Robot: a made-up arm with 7 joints. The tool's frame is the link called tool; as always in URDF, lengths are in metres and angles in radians. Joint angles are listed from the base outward.
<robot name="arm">
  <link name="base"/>
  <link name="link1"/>
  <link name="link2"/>
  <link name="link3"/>
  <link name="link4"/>
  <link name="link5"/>
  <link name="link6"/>
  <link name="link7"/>
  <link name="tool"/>
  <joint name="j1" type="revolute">
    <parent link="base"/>
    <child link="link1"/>
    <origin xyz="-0.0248 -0.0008 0.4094" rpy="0 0 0"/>
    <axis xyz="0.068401 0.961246 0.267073"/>
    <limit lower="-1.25" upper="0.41"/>
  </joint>
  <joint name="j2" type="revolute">
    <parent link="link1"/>
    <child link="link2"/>
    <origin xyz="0.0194 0.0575 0.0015" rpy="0 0 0"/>
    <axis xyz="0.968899 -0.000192 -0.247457"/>
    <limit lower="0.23" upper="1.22"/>
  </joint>
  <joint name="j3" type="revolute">
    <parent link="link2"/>
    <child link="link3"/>
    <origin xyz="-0.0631 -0.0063 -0.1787" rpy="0 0 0"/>
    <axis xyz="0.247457 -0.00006 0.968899"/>
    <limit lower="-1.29" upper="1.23"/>
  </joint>
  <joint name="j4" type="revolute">
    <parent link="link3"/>
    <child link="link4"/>
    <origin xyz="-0.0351 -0.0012 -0.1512" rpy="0 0 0"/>
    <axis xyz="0.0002 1 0.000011"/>
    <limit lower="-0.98" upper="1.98"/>
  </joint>
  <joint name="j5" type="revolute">
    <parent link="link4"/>
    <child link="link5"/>
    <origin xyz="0.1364 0.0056 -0.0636" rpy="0 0 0"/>
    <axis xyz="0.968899 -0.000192 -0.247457"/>
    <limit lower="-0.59" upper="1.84"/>
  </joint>
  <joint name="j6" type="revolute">
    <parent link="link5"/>
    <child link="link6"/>
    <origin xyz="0.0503 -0.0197 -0.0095" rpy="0 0 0"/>
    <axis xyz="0.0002 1 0.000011"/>
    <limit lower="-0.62" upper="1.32"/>
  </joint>
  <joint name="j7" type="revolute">
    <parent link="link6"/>
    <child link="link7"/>
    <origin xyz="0.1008 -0.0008 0.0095" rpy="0 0 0"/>
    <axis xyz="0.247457 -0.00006 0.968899"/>
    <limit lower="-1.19" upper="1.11"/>
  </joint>
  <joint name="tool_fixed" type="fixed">
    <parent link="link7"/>
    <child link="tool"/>
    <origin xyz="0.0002 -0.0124 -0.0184" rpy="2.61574 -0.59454 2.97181"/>
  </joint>
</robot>
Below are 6 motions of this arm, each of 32 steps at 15 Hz.
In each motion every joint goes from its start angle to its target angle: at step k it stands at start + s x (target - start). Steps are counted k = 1, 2, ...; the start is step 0. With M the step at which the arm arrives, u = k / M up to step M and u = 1 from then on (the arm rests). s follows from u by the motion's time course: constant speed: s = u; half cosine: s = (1 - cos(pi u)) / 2; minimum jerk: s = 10 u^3 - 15 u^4 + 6 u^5.
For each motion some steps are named. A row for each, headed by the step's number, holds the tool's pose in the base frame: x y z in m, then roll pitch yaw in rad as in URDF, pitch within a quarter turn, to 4 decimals.
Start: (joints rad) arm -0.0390 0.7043 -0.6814 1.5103 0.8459 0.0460 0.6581
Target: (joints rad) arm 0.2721 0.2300 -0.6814 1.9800 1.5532 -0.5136 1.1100
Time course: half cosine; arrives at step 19
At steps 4, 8, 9, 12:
4: -0.1870 0.4447 -0.0814 -0.3280 -0.5922 -2.0623
8: -0.2780 0.3793 -0.0815 -0.3781 -0.8972 -2.0833
9: -0.3045 0.3582 -0.0767 -0.3926 -0.9930 -2.0743
12: -0.3783 0.2929 -0.0494 -0.4960 -1.2815 -1.9495

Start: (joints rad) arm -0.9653 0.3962 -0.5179 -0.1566 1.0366 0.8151 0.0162
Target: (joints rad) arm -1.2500 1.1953 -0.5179 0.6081 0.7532 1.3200 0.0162
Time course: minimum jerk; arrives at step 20
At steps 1, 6, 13, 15, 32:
1: 0.4484 -0.0140 0.2791 1.3299 0.2705 -2.7946
6: 0.4815 0.0556 0.2822 1.2458 0.2495 -2.6117
13: 0.4793 0.3615 0.3852 1.1963 0.2782 -1.7242
15: 0.4459 0.4243 0.4196 1.2404 0.2656 -1.5001
32: 0.4113 0.4694 0.4467 1.2820 0.2412 -1.3215

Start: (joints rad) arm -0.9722 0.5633 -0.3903 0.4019 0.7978 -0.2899 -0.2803
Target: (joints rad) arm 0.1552 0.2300 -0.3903 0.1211 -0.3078 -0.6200 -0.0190
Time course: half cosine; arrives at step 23
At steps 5, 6, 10, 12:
5: 0.4413 0.0580 0.1410 1.0955 -0.3361 2.7507
6: 0.4234 0.0540 0.1230 1.1842 -0.3526 2.7057
10: 0.3249 0.0371 0.0520 1.6633 -0.3648 2.5244
12: 0.2673 0.0306 0.0268 1.9331 -0.3349 2.4792

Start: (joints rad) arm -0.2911 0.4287 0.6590 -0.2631 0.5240 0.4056 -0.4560
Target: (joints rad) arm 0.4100 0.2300 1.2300 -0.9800 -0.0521 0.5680 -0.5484
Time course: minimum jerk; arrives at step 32
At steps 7, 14, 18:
7: 0.2338 0.3237 0.1930 1.7476 -0.4236 -2.5395
14: 0.1346 0.3278 0.2104 1.8288 -0.4216 -2.5081
18: 0.0658 0.3176 0.2356 1.8364 -0.4125 -2.4793

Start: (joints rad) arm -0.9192 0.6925 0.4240 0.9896 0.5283 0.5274 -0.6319
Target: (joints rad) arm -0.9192 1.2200 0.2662 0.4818 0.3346 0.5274 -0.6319
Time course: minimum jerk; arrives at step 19
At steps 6, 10, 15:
6: 0.4280 0.4291 0.1844 1.7974 -1.0836 -2.5325
10: 0.4096 0.4780 0.3082 1.6749 -0.8070 -2.4347
15: 0.3766 0.4917 0.4333 1.5580 -0.5353 -2.3979

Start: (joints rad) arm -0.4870 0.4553 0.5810 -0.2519 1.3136 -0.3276 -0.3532
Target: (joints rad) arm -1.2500 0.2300 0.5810 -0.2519 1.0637 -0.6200 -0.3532
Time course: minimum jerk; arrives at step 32
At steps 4, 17, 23, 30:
4: 0.3314 0.2479 0.2442 0.8242 0.2109 -2.7100
17: 0.3930 0.1501 0.3718 1.0494 0.5606 -2.9964
23: 0.3956 0.0960 0.4534 1.0857 0.8012 3.1020
30: 0.3889 0.0725 0.4905 1.0676 0.9156 2.9965

